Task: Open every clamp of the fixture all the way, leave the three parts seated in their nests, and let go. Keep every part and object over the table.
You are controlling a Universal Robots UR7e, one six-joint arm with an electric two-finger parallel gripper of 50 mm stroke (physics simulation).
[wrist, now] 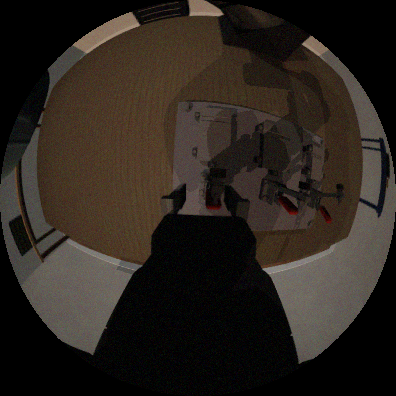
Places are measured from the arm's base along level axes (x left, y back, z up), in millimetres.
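Pixels of known places: gripper, fingertip midpoint: (204, 192).
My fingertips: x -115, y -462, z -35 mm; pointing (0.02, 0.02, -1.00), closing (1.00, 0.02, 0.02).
Behind a point stands the place of what it marks.
My gripper (204, 192) {x -115, y -462, z -35 mm} is open and empty, its two fingers standing to either side of the left clamp's red handle (213, 204) {x -106, y -467, z -2 mm}. The left clamp (216, 186) {x -107, y -444, z 16 mm} has a dark tip near the lower edge of the left part (215, 132) {x -103, y -375, z -71 mm}; its exact angle is hard to tell. The middle clamp (271, 189) {x -6, y -455, z -56 mm} and the right clamp (312, 198) {x 9, y -447, z 22 mm} have their arms reaching rightward in view, away from the parts, with red handles (288, 205) {x -3, y -465, z -6 mm} (325, 214) {x 106, y -479, z -5 mm} toward the front. The middle part (275, 147) {x 0, y -384, z -66 mm} and right part (315, 159) {x 108, y -384, z -61 mm} lie among their nest pins, dim in shadow.
The grey fixture plate (182, 167) {x -154, y -434, z -87 mm} lies on the wooden table (105, 135) {x -341, y -355, z -102 mm}. The dark robot base (262, 37) stands at the top of the view. A blue-framed chair (383, 175) is beyond the right table edge, and a wood-framed chair (24, 215) is at the left.
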